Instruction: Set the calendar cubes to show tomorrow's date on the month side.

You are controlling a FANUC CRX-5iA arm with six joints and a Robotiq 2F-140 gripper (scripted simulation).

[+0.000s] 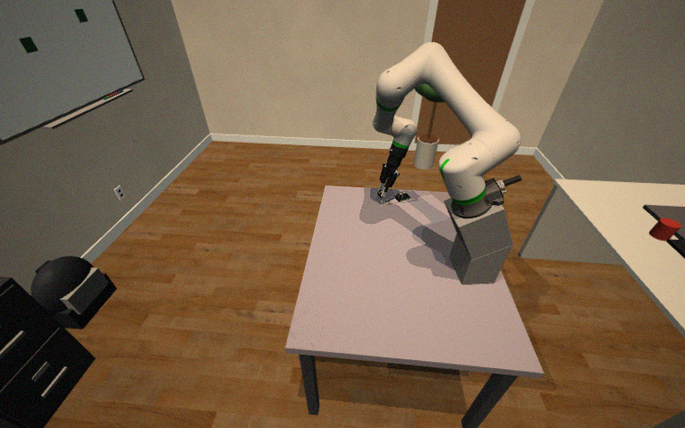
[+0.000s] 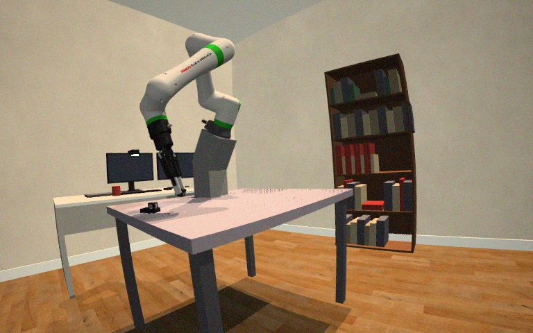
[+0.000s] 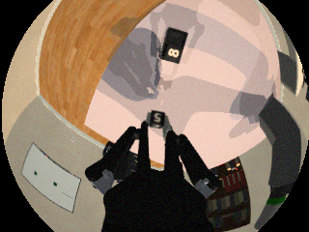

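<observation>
The black digit cube lies 3 cm below my hand and 1 cm ahead of it.
</observation>
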